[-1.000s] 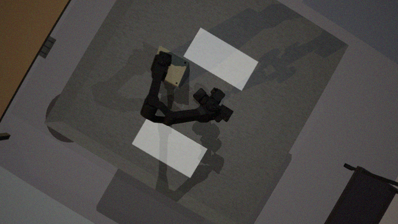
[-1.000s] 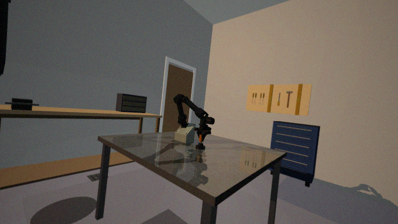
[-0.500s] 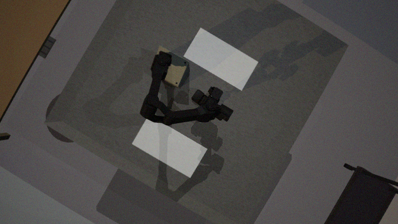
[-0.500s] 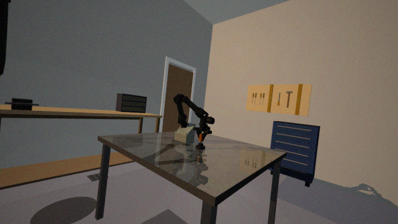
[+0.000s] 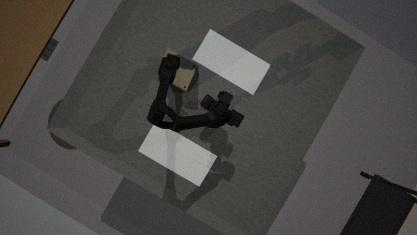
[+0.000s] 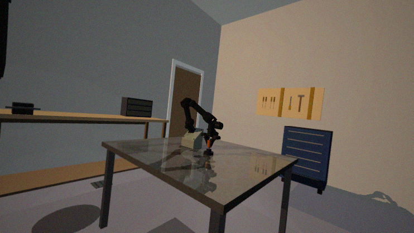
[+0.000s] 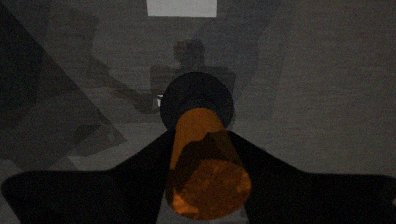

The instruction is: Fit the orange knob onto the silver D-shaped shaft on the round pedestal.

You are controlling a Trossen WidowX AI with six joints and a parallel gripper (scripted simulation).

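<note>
Right now my gripper tip is 40 mm below the orange knob. The rest, counted from my gripper tip: dark round pedestal: 40 mm below.
</note>
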